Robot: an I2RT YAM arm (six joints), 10 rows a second.
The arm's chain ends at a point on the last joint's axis. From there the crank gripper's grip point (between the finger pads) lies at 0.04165 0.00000 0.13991 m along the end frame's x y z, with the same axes.
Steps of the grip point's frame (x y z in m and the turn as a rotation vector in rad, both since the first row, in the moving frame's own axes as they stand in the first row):
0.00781 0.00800 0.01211 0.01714 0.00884 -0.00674
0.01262 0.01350 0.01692 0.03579 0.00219 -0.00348
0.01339 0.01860 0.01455 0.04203 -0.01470 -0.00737
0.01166 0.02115 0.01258 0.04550 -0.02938 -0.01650
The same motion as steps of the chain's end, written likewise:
0.00658 0.01068 0.01251 0.01714 0.00884 -0.00674
0.01232 0.01865 0.01710 0.03579 0.00219 -0.00348
0.01547 0.02479 0.01408 0.04203 -0.01470 -0.00737
0.01584 0.02819 0.01158 0.04550 -0.02938 -0.01650

